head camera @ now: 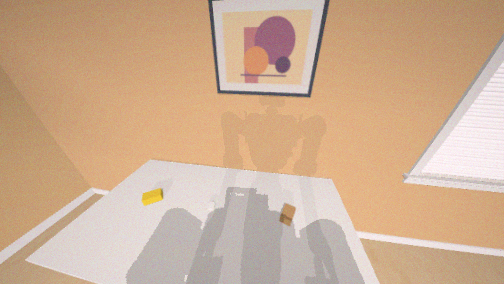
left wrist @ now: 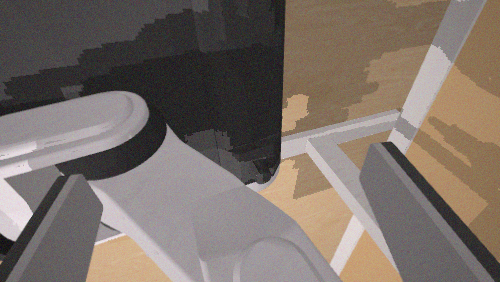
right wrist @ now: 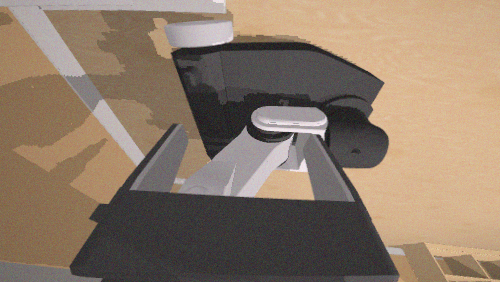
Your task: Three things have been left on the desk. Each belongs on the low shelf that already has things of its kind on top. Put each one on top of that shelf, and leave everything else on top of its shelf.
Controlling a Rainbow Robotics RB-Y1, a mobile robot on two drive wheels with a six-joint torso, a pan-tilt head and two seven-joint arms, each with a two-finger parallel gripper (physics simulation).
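Places are measured from the robot's base along level axes (x right, y ahead, z up), in centimetres.
Pixels of known places: left gripper, fingertip midpoint: (left wrist: pixel 232 175); right gripper, fingertip midpoint: (right wrist: pixel 247 137).
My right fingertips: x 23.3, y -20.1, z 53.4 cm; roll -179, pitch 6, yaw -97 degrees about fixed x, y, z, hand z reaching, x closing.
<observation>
Ahead of a thing's pixels: the offset from my right fingertips to its middle. "spot": to the spot under its first point. Level surfaces: height alone.
In the head view a white desk {dz +18.7 cm} (head camera: pixel 90 240) stands against the wall under a picture, partly in the robot's shadow. A yellow block {dx -90.0, dy +57.3, dz +20.9 cm} (head camera: pixel 152 197) lies on its left part. A brown block {dx -7.5, dy +52.6, dz +21.2 cm} (head camera: pixel 287 214) lies right of the middle. A very small white thing {dx -52.0, dy +55.1, dz +19.9 cm} (head camera: pixel 211 205) lies between them; its shape is unclear. My left gripper (left wrist: pixel 232 175) is open, its fingers wide apart with the robot's own arm and dark base behind them. My right gripper (right wrist: pixel 247 137) is open and empty, likewise in front of the robot's body. Neither gripper shows in the head view.
Part of a light wooden shelf unit (right wrist: pixel 425 262) shows at the lower right of the right wrist view; its top is not visible. A white metal leg part {spot: dx +10.9, dy +45.1, dz -29.9 cm} (left wrist: pixel 345 185) stands beside the base in the left wrist view. A window {spot: dx +88.9, dy +81.3, dz +66.6 cm} (head camera: pixel 465 125) is at the right.
</observation>
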